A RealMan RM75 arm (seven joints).
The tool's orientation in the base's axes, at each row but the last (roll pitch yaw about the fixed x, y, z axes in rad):
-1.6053, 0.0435, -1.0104
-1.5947, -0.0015, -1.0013
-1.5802, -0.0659, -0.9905
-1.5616, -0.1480, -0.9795
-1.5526, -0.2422, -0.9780
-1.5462, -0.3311, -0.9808
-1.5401, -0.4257, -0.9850
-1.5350, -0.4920, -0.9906
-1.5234, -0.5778, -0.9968
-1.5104, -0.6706, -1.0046
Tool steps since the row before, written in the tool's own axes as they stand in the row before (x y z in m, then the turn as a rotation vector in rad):
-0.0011, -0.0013, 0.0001, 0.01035, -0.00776, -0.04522
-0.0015, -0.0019, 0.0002, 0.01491, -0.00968, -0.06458
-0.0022, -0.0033, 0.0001, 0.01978, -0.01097, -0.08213
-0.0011, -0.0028, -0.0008, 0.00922, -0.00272, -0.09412
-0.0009, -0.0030, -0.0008, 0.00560, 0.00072, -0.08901
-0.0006, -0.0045, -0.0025, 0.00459, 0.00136, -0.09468
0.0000, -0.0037, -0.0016, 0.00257, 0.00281, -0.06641
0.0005, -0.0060, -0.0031, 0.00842, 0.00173, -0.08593
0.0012, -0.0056, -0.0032, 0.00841, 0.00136, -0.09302
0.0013, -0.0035, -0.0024, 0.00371, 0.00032, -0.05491
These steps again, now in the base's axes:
-0.0004, 0.0010, 0.0013, -0.03234, -0.03298, 0.00886
-0.0006, 0.0014, 0.0019, -0.04615, -0.04723, 0.01124
-0.0012, 0.0021, 0.0031, -0.05820, -0.06083, 0.01302
-0.0015, 0.0008, 0.0026, -0.07323, -0.05982, 0.00319
-0.0016, 0.0008, 0.0027, -0.07045, -0.05469, -0.00093
-0.0033, 0.0002, 0.0040, -0.07554, -0.05724, -0.00200
-0.0023, 0.0003, 0.0033, -0.05284, -0.04027, -0.00335
-0.0041, 0.0001, 0.0054, -0.06646, -0.05515, -0.00026
-0.0040, -0.0002, 0.0052, -0.07244, -0.05898, -0.00024
-0.0028, -0.0005, 0.0034, -0.04347, -0.03375, -0.00054

